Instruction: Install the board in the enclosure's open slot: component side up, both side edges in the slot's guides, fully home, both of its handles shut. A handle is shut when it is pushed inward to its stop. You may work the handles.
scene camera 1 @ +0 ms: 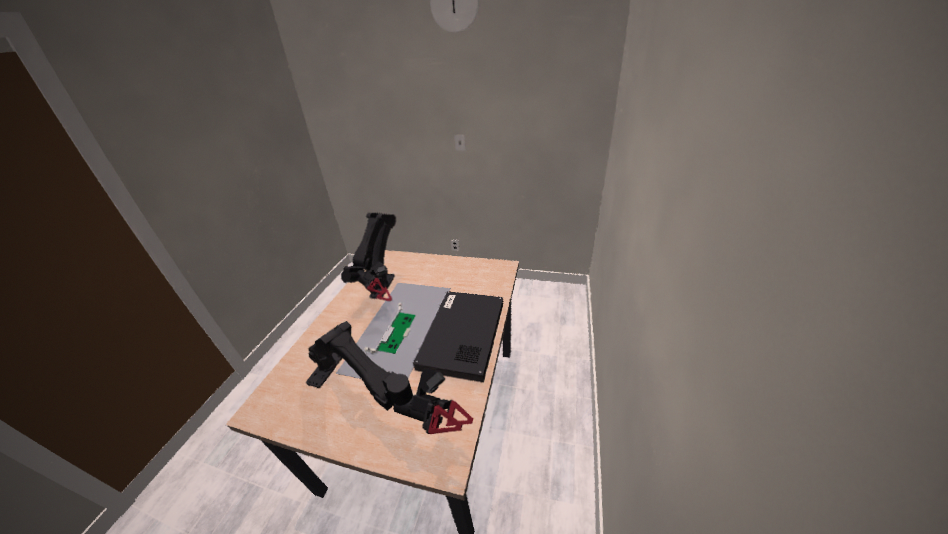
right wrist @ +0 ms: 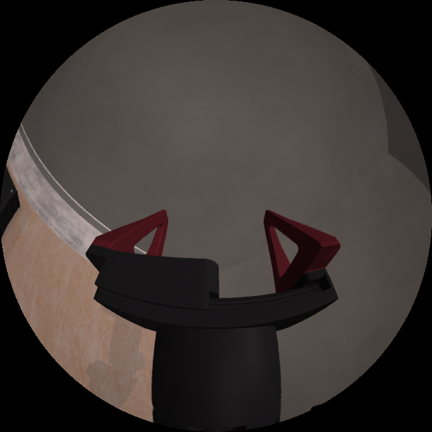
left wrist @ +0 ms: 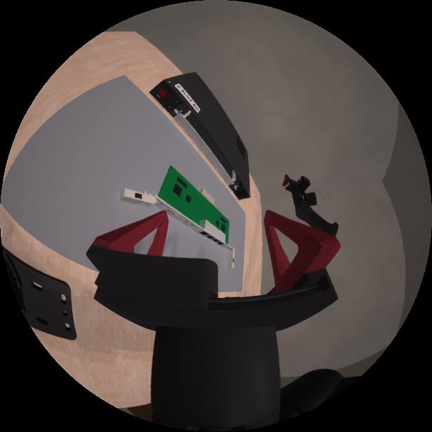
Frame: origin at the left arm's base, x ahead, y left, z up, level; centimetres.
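Seen in the pictures: left gripper, fingertip midpoint: [scene camera 1: 388, 296]; right gripper, fingertip midpoint: [scene camera 1: 467, 424]; right arm's base at its link origin: [scene camera 1: 328, 366].
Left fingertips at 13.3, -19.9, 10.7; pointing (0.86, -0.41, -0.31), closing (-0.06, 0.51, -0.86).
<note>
A point is followed by its place in that frame, as x, y, z.
The green board [scene camera 1: 402, 325] {20.8, -27.4, 0.6} [left wrist: 192, 199] lies component side up on the grey mat [scene camera 1: 421, 296] {23.6, -6.3, 0.2} [left wrist: 85, 145], apart from the enclosure. Its light front plate faces away from the enclosure. Its two handles, one at the left end [left wrist: 137, 196] and one at the right end [left wrist: 230, 257], stick outward. The black enclosure [scene camera 1: 462, 328] {49.5, -30.6, 4.9} [left wrist: 217, 127] lies flat beside the mat, with a silver panel [left wrist: 206, 143] along its front; the open slot cannot be made out. My left gripper [scene camera 1: 384, 294] {13.3, -19.9, 10.7} [left wrist: 215, 215] is open and empty, above the mat's edge near the board. My right gripper [scene camera 1: 457, 416] {61.9, -82.0, 24.2} [right wrist: 215, 215] is open and empty, away from the board.
The wooden table [scene camera 1: 285, 398] {-12.5, -69.5, 0.0} [left wrist: 130, 355] [right wrist: 55, 310] carries both arms. A black base plate [left wrist: 47, 300] shows at the lower left of the left wrist view. The right arm [scene camera 1: 371, 371] {33.1, -72.9, 29.5} [left wrist: 306, 202] reaches along the near side of the table, past the enclosure's near end.
</note>
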